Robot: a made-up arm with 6 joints. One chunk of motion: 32 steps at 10 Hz.
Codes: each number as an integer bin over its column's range. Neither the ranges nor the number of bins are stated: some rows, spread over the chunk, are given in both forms.
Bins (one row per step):
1: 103 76 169 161 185 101
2: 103 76 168 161 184 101
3: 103 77 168 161 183 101
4: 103 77 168 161 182 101
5: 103 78 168 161 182 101
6: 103 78 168 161 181 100
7: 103 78 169 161 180 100
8: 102 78 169 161 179 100
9: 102 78 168 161 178 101
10: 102 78 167 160 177 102
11: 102 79 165 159 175 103
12: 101 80 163 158 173 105
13: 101 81 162 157 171 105
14: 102 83 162 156 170 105
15: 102 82 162 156 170 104
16: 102 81 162 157 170 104
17: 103 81 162 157 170 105
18: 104 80 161 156 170 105
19: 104 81 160 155 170 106
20: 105 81 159 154 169 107
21: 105 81 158 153 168 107
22: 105 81 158 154 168 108
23: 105 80 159 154 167 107
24: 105 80 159 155 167 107
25: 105 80 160 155 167 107
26: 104 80 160 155 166 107
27: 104 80 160 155 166 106
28: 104 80 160 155 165 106
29: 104 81 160 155 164 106
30: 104 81 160 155 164 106
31: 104 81 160 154 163 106
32: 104 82 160 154 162 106
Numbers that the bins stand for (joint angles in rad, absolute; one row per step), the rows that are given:
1: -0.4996 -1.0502 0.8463 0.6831 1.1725 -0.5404
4: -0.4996 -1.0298 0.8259 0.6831 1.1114 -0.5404
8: -0.5200 -1.0094 0.8463 0.6831 1.0502 -0.5608
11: -0.5200 -0.9890 0.7647 0.6424 0.9686 -0.4996
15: -0.5200 -0.9278 0.7035 0.5812 0.8667 -0.4792
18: -0.4792 -0.9686 0.6831 0.5812 0.8667 -0.4588
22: -0.4588 -0.9482 0.6220 0.5404 0.8259 -0.3976
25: -0.4588 -0.9686 0.6627 0.5608 0.8055 -0.4180
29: -0.4792 -0.9482 0.6627 0.5608 0.7443 -0.4384
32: -0.4792 -0.9278 0.6627 0.5404 0.7035 -0.4384
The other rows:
2: -0.4996 -1.0502 0.8259 0.6831 1.1522 -0.5404
3: -0.4996 -1.0298 0.8259 0.6831 1.1318 -0.5404
5: -0.4996 -1.0094 0.8259 0.6831 1.1114 -0.5404
6: -0.4996 -1.0094 0.8259 0.6831 1.0910 -0.5608
7: -0.4996 -1.0094 0.8463 0.6831 1.0706 -0.5608
9: -0.5200 -1.0094 0.8259 0.6831 1.0298 -0.5404
10: -0.5200 -1.0094 0.8055 0.6627 1.0094 -0.5200
12: -0.5404 -0.9686 0.7239 0.6220 0.9278 -0.4588
13: -0.5404 -0.9482 0.7035 0.6016 0.8871 -0.4588
14: -0.5200 -0.9075 0.7035 0.5812 0.8667 -0.4588
16: -0.5200 -0.9482 0.7035 0.6016 0.8667 -0.4792
17: -0.4996 -0.9482 0.7035 0.6016 0.8667 -0.4588
19: -0.4792 -0.9482 0.6627 0.5608 0.8667 -0.4384
20: -0.4588 -0.9482 0.6424 0.5404 0.8463 -0.4180
21: -0.4588 -0.9482 0.6220 0.5200 0.8259 -0.4180
23: -0.4588 -0.9686 0.6424 0.5404 0.8055 -0.4180
24: -0.4588 -0.9686 0.6424 0.5608 0.8055 -0.4180
26: -0.4792 -0.9686 0.6627 0.5608 0.7851 -0.4180
27: -0.4792 -0.9686 0.6627 0.5608 0.7851 -0.4384
28: -0.4792 -0.9686 0.6627 0.5608 0.7647 -0.4384
30: -0.4792 -0.9482 0.6627 0.5608 0.7443 -0.4384
31: -0.4792 -0.9482 0.6627 0.5404 0.7239 -0.4384

